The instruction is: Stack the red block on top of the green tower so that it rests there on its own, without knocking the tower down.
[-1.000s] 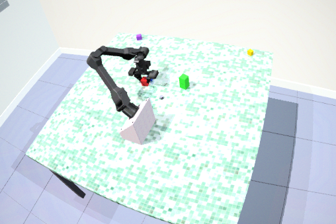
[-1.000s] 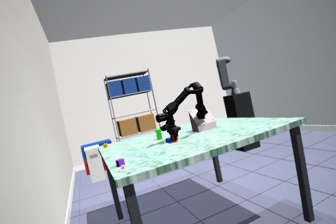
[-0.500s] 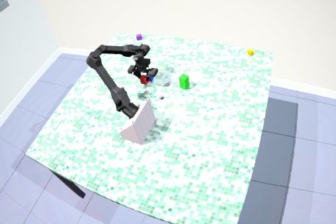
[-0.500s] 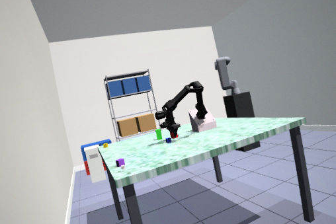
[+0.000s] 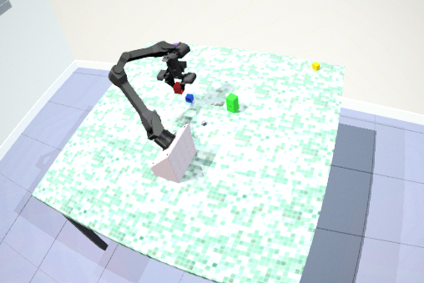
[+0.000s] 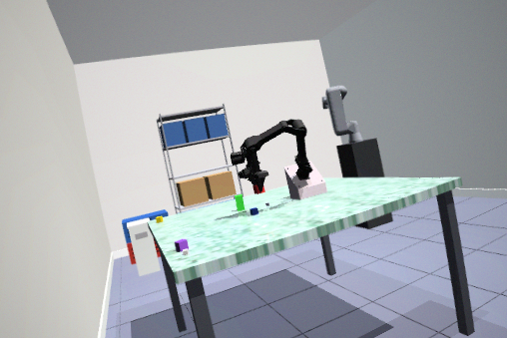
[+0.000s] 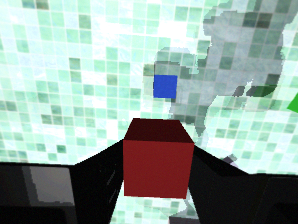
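Now: gripper tip 90 mm above the blue block, 40 mm short of it and 10 mm to the left of it. Also, from my gripper tip: red block (10 mm above); then purple block (430 mm ahead, 320 mm to the left, 90 mm below); then small grey cube (160 mm to the right, 100 mm below, 80 mm behind).
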